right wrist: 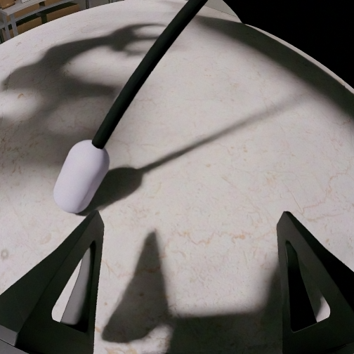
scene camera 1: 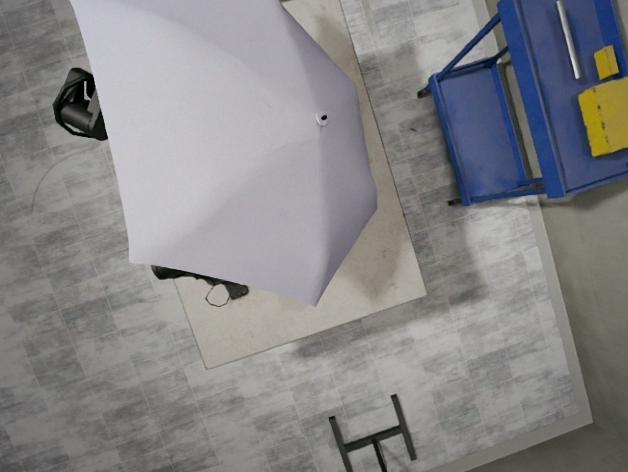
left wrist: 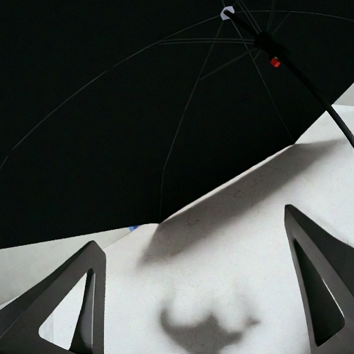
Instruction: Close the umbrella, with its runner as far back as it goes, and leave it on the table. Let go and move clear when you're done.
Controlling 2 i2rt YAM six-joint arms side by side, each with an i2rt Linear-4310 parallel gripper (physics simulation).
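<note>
The umbrella (scene camera 1: pixel 218 142) (left wrist: pixel 125 125) is open, its pale canopy spread over much of the table in scene camera 1. In the left wrist view its black runner (left wrist: pixel 269 46) with a red button (left wrist: pixel 275 62) sits high on the dark shaft (left wrist: pixel 312 90), near the canopy's top. In the right wrist view the pale handle (right wrist: pixel 81 176) is at the left, beyond the left-hand fingertip. My left gripper (left wrist: pixel 184 235) is open and empty, with the canopy and shaft beyond it. My right gripper (right wrist: pixel 191 219) is open and empty, near the handle. In scene camera 1 the canopy hides both grippers' fingers.
The pale table (scene camera 1: pixel 314 324) extends past the canopy's lower right edge. A blue cart (scene camera 1: pixel 482 137) with yellow boxes (scene camera 1: pixel 611 119) and a metal rod (scene camera 1: pixel 567 39) stands at the right. A dark metal stand (scene camera 1: pixel 373 439) is at the bottom.
</note>
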